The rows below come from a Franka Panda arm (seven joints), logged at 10 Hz.
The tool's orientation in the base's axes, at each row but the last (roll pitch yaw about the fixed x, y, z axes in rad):
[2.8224, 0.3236, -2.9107]
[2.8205, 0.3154, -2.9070]
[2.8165, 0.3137, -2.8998]
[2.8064, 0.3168, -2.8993]
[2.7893, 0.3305, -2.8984]
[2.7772, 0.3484, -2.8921]
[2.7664, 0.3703, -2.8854]
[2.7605, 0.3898, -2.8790]
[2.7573, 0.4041, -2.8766]
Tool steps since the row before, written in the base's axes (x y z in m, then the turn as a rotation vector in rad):
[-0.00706, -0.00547, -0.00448, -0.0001, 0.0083, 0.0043]
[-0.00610, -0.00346, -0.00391, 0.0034, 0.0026, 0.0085]
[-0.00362, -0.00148, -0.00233, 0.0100, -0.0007, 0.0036]
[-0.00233, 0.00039, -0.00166, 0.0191, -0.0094, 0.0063]
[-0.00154, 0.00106, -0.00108, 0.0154, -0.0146, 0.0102]
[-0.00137, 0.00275, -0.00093, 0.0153, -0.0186, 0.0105]
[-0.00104, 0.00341, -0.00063, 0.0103, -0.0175, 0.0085]
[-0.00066, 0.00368, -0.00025, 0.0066, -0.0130, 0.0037]
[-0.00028, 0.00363, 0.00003, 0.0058, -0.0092, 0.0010]
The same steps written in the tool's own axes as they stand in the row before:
[0.00913, -0.00404, 0.00042, -0.0031, 0.0088, -0.0008]
[0.00762, -0.00236, 0.00093, -0.0064, 0.0038, -0.0060]
[0.00440, -0.00087, 0.00079, -0.0102, -0.0028, -0.0014]
[0.00258, 0.00059, 0.00116, -0.0174, -0.0126, -0.0054]
[0.00152, 0.00110, 0.00106, -0.0141, -0.0147, -0.0117]
[0.00093, 0.00257, 0.00168, -0.0132, -0.0181, -0.0137]
[0.00036, 0.00312, 0.00180, -0.0082, -0.0160, -0.0127]
[-0.00020, 0.00333, 0.00171, -0.0042, -0.0124, -0.0074]
[-0.00064, 0.00323, 0.00156, -0.0033, -0.0098, -0.0036]

